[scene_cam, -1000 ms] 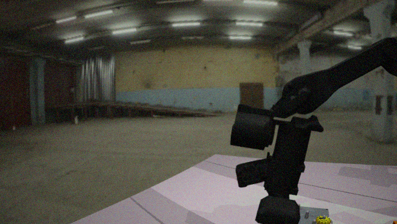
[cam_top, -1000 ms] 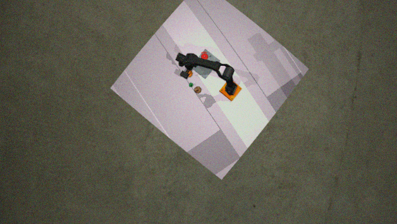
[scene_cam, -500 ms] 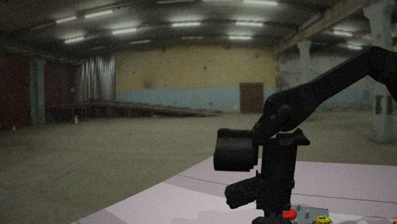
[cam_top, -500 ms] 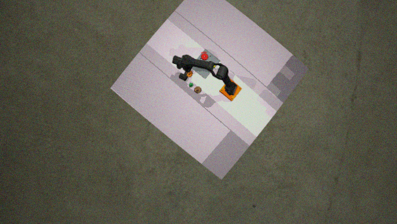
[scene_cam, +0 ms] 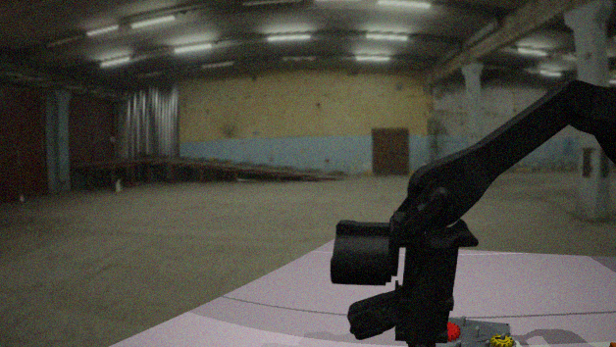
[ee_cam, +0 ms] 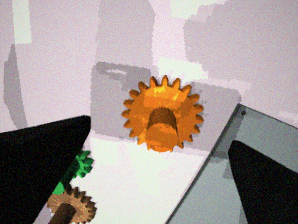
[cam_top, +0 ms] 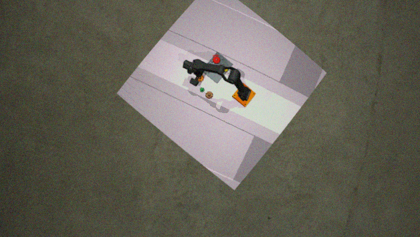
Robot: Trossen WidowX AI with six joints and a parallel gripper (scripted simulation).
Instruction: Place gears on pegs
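Now: the orange gear 20 mm below my gripper tip. Also, from my gripper tip: small green gear 80 mm behind, 60 mm to the left, 20 mm below; brown gear 160 mm behind, 40 mm to the left, 20 mm below; red gear 200 mm to the right, 20 mm below, 10 mm ahead.
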